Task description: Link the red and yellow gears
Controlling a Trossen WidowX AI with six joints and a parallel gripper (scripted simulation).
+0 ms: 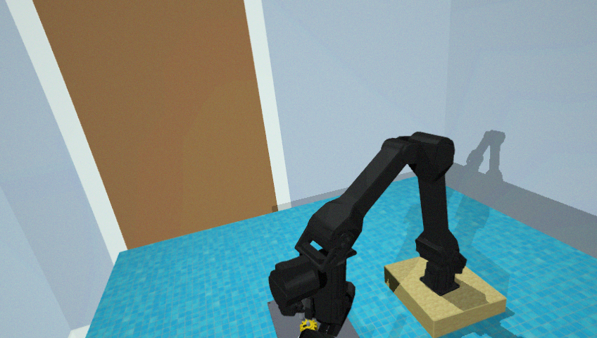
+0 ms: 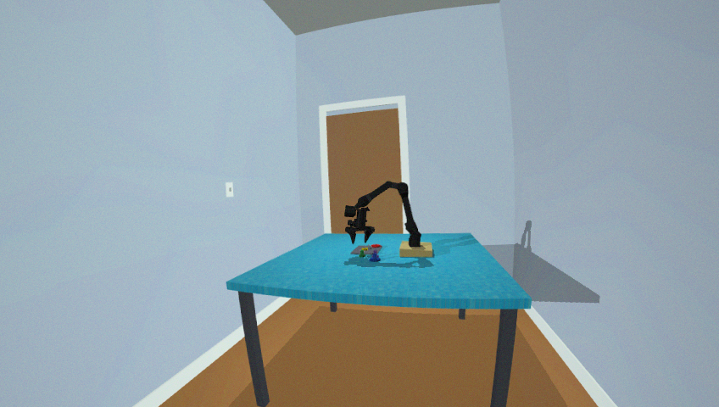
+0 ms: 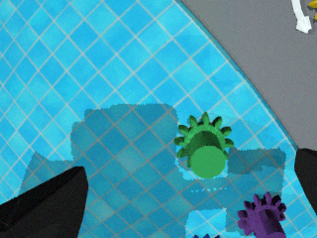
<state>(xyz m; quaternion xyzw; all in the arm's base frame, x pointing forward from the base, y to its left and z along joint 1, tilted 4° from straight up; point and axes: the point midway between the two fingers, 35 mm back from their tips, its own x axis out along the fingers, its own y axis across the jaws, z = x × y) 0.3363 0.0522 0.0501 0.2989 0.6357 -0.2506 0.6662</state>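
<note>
Right now the green gear is 20 mm behind my gripper tip and 70 mm below it. The rest, counted from my gripper tip: purple gear (100 mm behind, 20 mm to the left, 70 mm below); then white arrow (110 mm to the right, 70 mm below); then blue gear (100 mm behind, 90 mm to the left, 70 mm below).
</note>
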